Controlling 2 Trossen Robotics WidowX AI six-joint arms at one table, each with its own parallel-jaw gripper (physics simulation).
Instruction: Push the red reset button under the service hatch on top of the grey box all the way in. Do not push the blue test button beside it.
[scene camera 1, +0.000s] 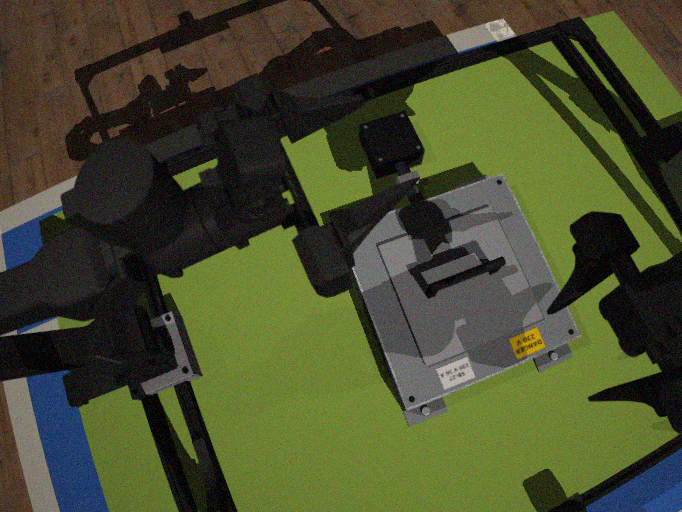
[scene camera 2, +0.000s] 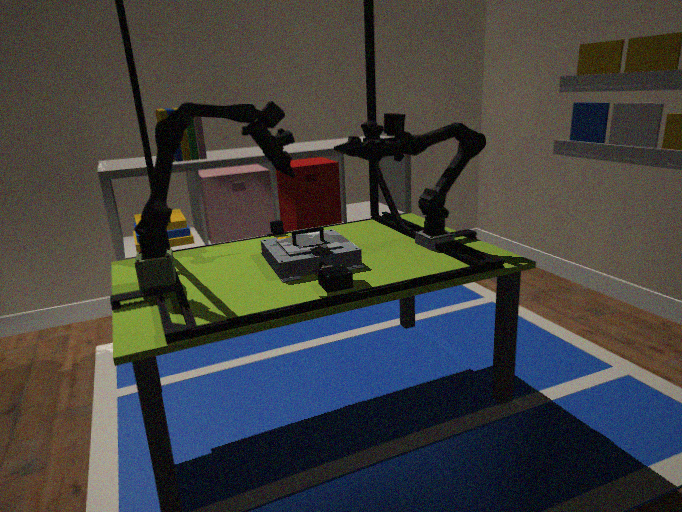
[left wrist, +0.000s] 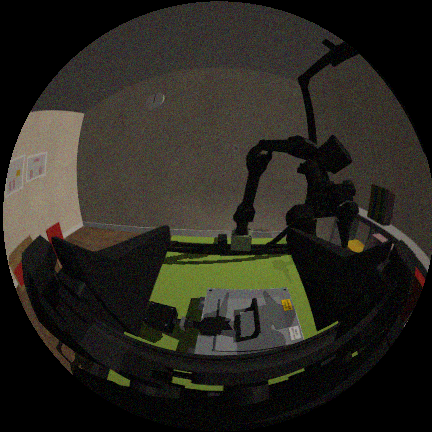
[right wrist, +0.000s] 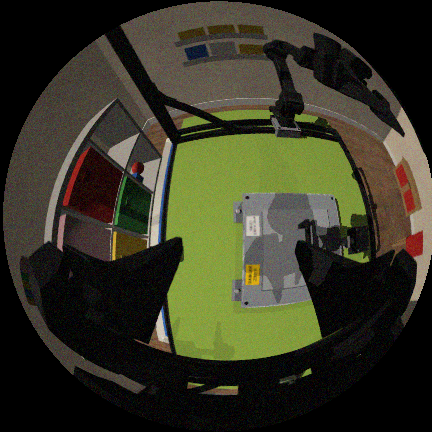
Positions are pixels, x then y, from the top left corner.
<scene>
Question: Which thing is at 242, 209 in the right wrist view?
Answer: A grey box.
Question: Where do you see a grey box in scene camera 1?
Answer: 391, 144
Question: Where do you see the left gripper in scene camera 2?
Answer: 339, 149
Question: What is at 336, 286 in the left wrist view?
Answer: The left gripper.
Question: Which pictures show the left gripper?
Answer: Scene camera 1, scene camera 2, the left wrist view and the right wrist view: all of them.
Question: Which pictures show the right gripper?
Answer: Scene camera 1, scene camera 2, the left wrist view and the right wrist view: all of them.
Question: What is the left gripper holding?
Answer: Nothing.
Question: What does the right gripper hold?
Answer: Nothing.
</scene>
